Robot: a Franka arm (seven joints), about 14 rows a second.
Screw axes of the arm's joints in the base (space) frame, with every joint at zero. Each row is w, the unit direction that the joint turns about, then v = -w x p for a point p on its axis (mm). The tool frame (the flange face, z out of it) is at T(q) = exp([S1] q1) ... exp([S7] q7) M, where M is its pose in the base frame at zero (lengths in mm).
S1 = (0, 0, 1, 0.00, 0.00, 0.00)
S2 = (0, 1, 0, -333.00, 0.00, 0.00)
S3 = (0, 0, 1, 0.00, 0.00, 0.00)
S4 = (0, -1, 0, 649.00, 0.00, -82.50)
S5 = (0, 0, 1, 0.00, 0.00, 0.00)
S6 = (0, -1, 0, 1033.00, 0.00, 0.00)
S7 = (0, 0, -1, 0.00, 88.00, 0.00)
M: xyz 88.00 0.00 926.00 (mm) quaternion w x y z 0 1 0 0
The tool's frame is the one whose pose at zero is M.
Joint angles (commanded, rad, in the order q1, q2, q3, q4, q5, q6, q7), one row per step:
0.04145, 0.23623, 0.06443, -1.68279, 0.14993, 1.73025, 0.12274
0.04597, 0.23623, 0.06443, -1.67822, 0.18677, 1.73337, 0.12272
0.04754, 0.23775, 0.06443, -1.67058, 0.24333, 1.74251, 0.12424
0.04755, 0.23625, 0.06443, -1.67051, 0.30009, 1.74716, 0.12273
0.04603, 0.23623, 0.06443, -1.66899, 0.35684, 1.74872, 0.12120
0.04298, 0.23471, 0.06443, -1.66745, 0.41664, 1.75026, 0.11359
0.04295, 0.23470, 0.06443, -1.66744, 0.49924, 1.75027, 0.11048
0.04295, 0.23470, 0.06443, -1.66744, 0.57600, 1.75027, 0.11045
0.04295, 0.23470, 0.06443, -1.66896, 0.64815, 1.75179, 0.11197
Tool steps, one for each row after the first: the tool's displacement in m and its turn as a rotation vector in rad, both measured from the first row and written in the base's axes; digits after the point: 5 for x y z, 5 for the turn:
0.00065, 0.00609, 0.00287, 0.03509, -0.00375, -0.00854
0.00292, 0.01206, 0.00716, 0.08885, -0.01246, -0.02934
0.00322, 0.01691, 0.00978, 0.14240, -0.01277, -0.04819
0.00381, 0.02080, 0.01222, 0.19589, -0.01021, -0.06797
0.00447, 0.02388, 0.01595, 0.25350, -0.01079, -0.08439
0.00484, 0.03053, 0.01915, 0.33121, -0.00333, -0.10985
0.00536, 0.03647, 0.02257, 0.40288, 0.00444, -0.13620
0.00596, 0.04171, 0.02552, 0.46961, 0.01243, -0.16331

